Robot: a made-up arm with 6 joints. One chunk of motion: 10 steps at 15 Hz.
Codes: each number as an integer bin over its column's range. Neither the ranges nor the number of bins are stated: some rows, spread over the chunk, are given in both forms.
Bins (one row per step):
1: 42 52 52 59 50 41
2: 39 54 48 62 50 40
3: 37 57 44 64 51 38
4: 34 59 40 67 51 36
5: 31 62 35 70 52 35
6: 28 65 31 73 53 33
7: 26 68 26 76 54 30
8: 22 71 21 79 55 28
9: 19 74 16 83 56 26
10: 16 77 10 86 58 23
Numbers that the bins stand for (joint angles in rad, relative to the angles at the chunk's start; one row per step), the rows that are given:
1: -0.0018 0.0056 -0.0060 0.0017 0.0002 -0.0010
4: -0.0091 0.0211 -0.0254 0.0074 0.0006 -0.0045
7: -0.0164 0.0411 -0.0480 0.0137 0.0018 -0.0088
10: -0.0255 0.0611 -0.0738 0.0208 0.0034 -0.0137
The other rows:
2: -0.0045 0.0100 -0.0124 0.0038 0.0002 -0.0017
3: -0.0064 0.0167 -0.0189 0.0053 0.0006 -0.0031
5: -0.0118 0.0278 -0.0334 0.0095 0.0010 -0.0053
6: -0.0145 0.0344 -0.0399 0.0116 0.0014 -0.0067
8: -0.0200 0.0478 -0.0561 0.0159 0.0022 -0.0102
9: -0.0227 0.0544 -0.0641 0.0187 0.0026 -0.0116

